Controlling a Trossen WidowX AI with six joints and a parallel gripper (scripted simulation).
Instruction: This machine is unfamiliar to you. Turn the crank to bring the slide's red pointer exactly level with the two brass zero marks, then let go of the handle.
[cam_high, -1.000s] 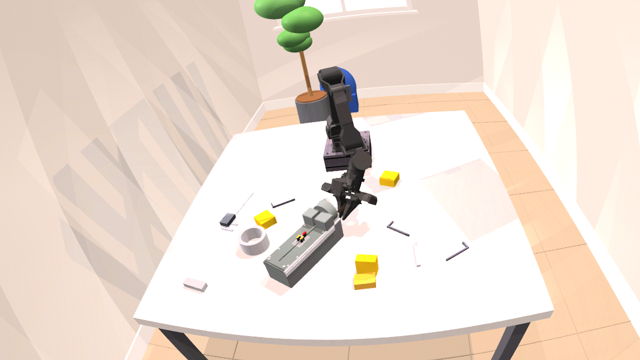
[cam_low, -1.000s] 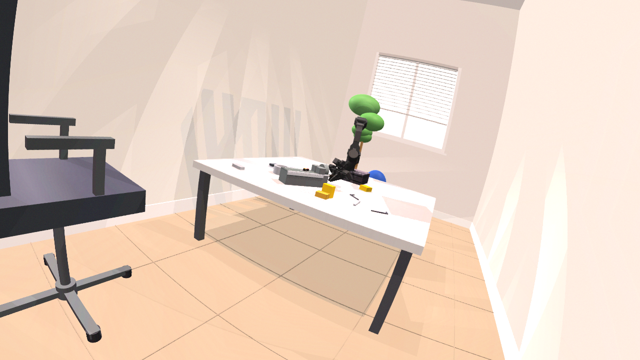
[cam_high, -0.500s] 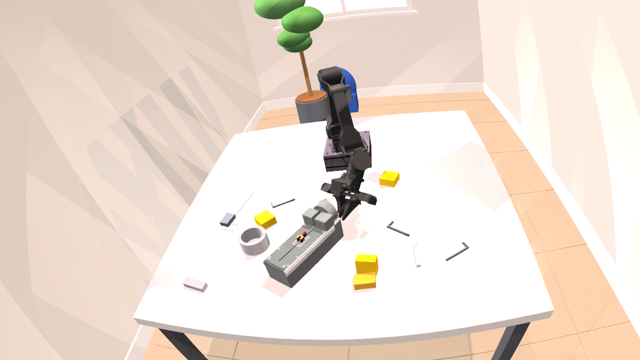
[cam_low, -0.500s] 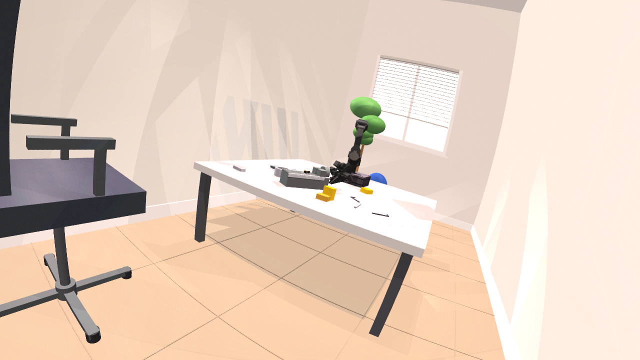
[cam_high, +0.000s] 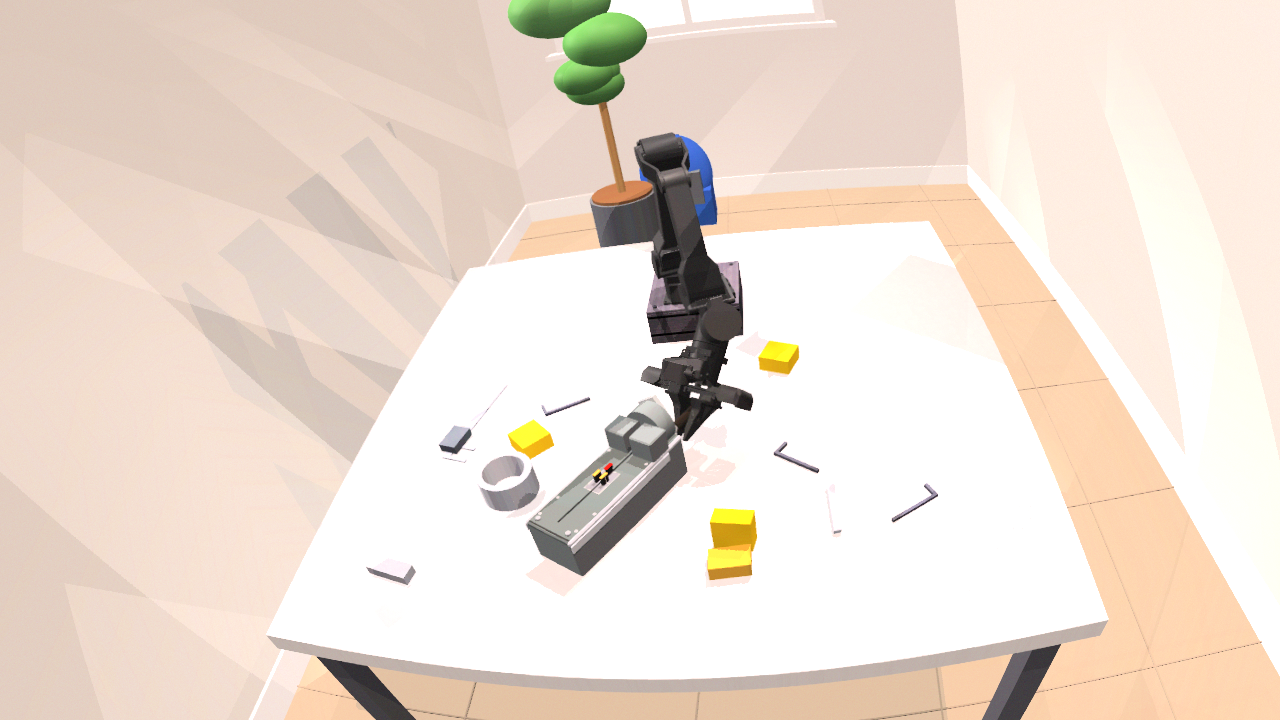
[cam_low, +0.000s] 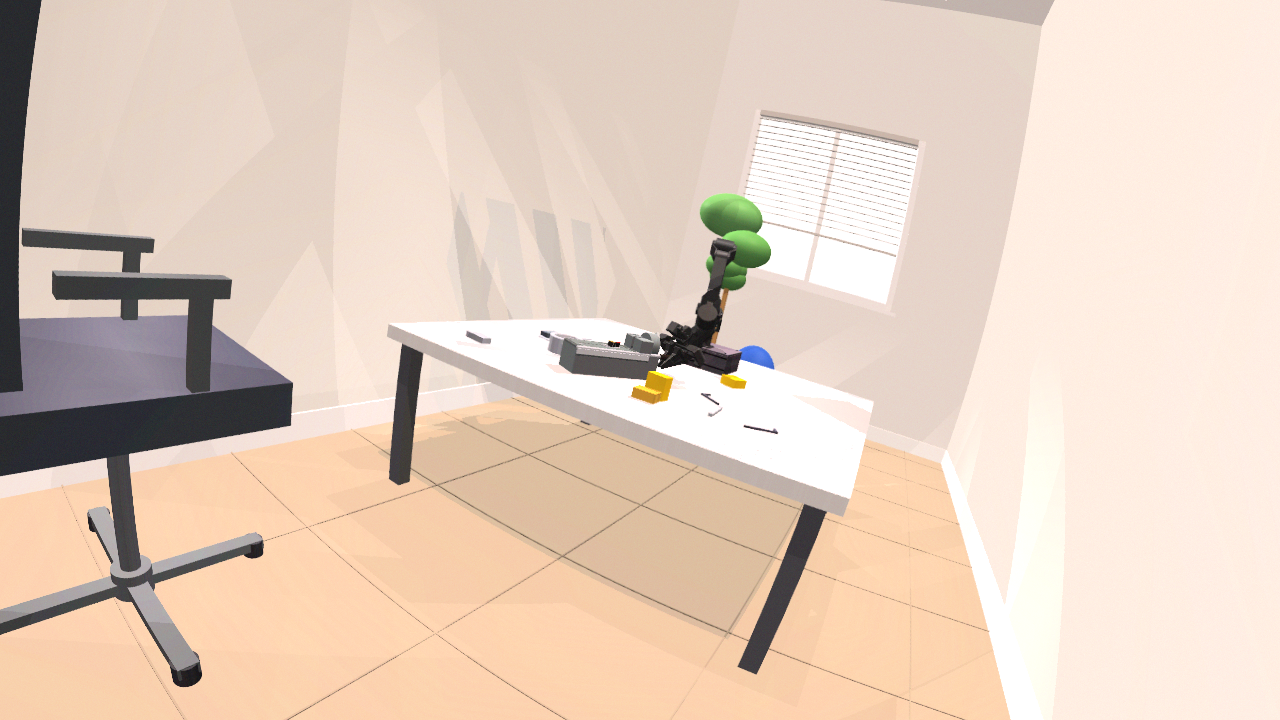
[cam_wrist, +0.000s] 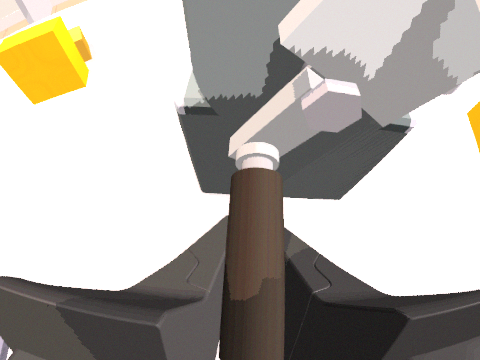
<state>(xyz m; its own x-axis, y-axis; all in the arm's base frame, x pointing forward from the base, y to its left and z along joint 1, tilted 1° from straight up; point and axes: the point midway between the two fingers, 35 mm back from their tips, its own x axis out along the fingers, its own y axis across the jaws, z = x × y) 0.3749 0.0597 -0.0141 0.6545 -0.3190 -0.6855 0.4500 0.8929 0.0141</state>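
Right now the brown crank handle is 3 cm above my gripper tip, 2 cm behind it and 1 cm to the left of it. The rest, counted from my gripper tip: red pointer 12 cm ahead, 8 cm to the right, 5 cm above.
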